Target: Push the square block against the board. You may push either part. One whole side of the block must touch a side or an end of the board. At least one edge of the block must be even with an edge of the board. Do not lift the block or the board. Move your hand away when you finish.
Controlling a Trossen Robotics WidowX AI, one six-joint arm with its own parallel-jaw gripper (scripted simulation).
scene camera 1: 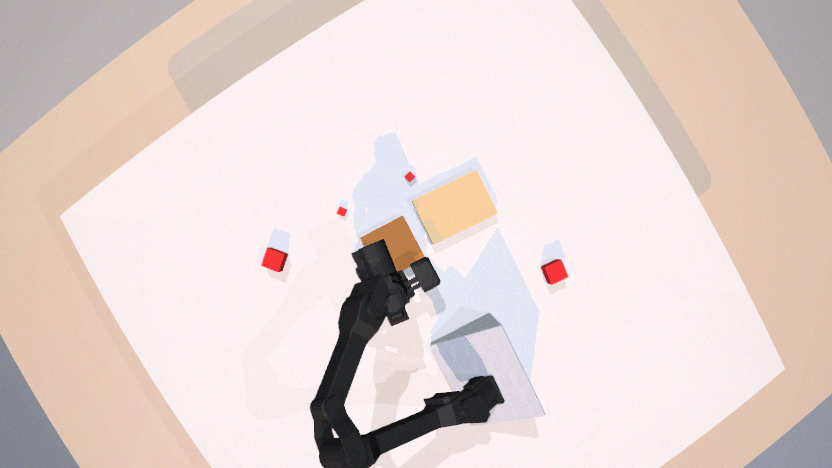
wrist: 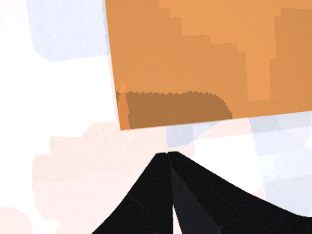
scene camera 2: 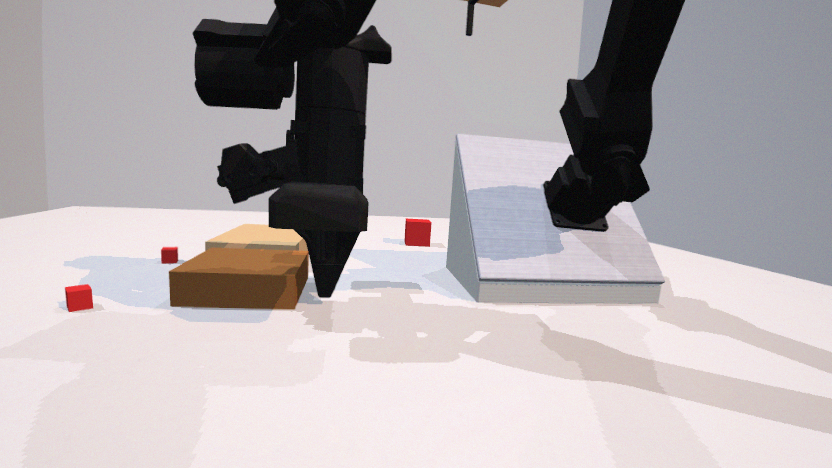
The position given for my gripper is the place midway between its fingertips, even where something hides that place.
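A brown square block is visible to me in scene camera 1 (scene camera 1: 404,250), and so is a tan board (scene camera 1: 464,202); my gripper, shut and holding nothing, is there in scene camera 1 (scene camera 1: 394,287) as well. Scene camera 2 gives me my gripper (scene camera 2: 325,296) and the brown square block (scene camera 2: 220,277), and the tan board is in scene camera 2 (scene camera 2: 246,236) too. I find the block in the wrist view (wrist: 167,69) and my gripper in the wrist view (wrist: 167,162). In the wrist view the tan board is out of frame.
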